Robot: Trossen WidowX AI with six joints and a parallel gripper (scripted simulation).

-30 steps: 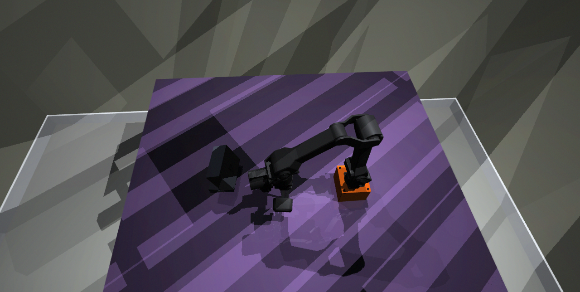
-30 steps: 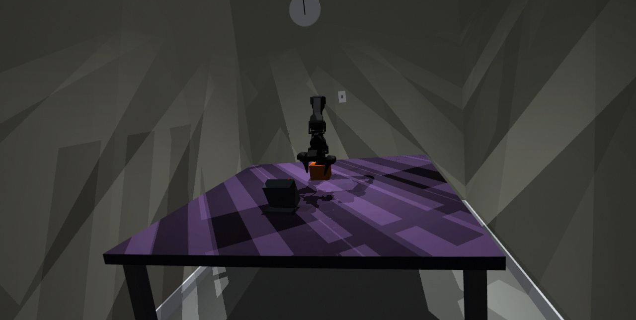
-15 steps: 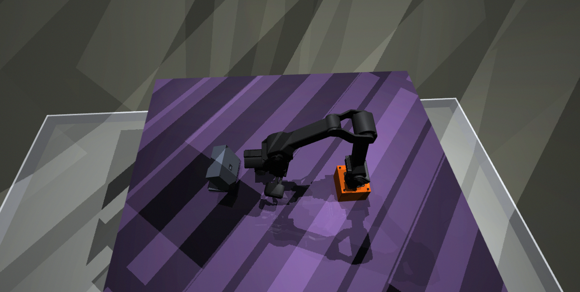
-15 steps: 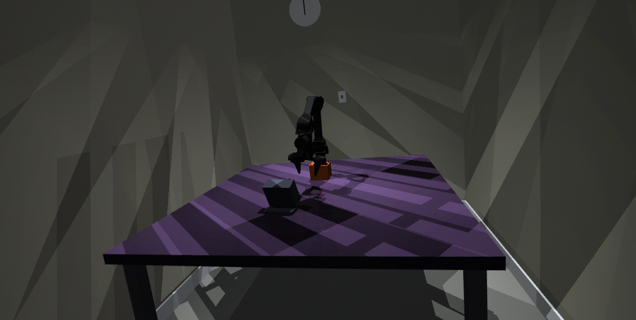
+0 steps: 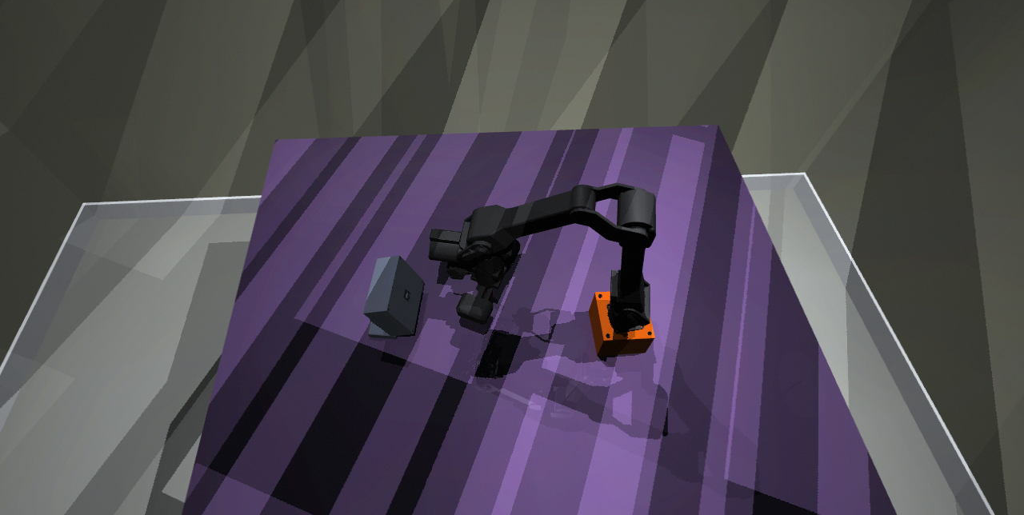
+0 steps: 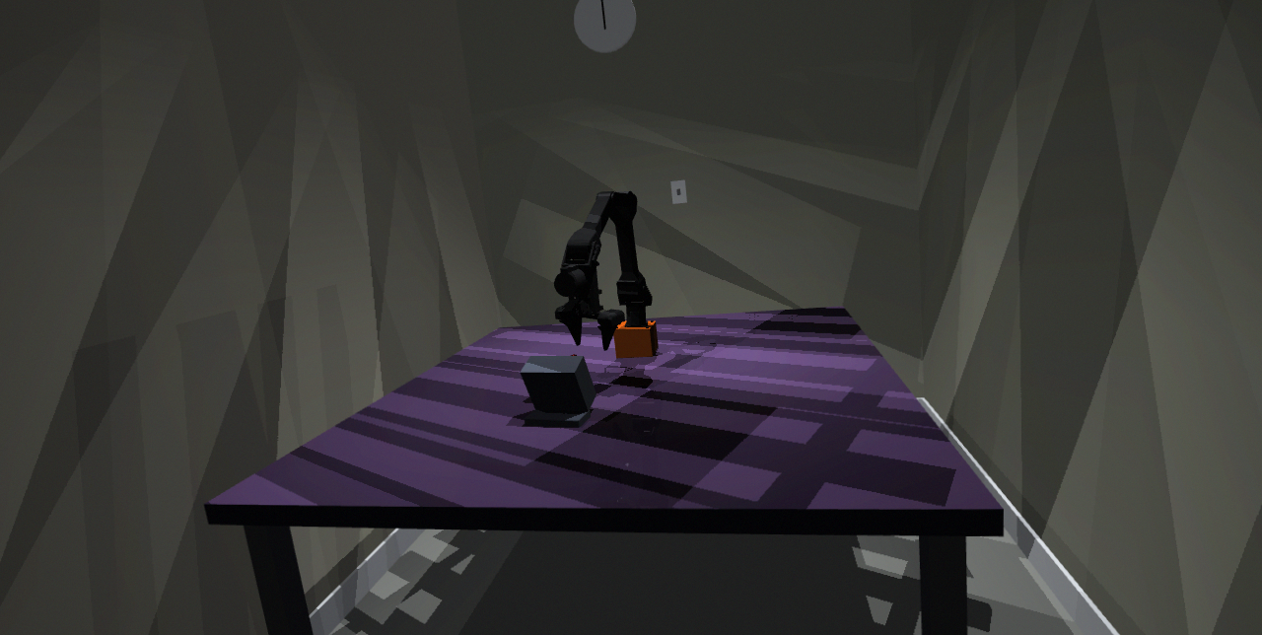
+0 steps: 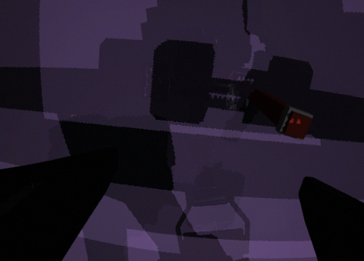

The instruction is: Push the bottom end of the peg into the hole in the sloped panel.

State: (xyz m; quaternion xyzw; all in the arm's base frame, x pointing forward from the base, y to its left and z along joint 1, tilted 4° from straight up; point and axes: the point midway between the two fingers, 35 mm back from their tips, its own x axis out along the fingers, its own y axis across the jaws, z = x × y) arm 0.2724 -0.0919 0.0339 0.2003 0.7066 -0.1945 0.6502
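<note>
My gripper tip is now 5 cm to the left of the red square peg and 4 cm above it. From my gripper tip the other things lie so: foot (22 cm ahead, 9 cm below, 5 cm to the right); then grey sloped panel (20 cm ahead, 4 cm to the right, 2 cm below).
</note>
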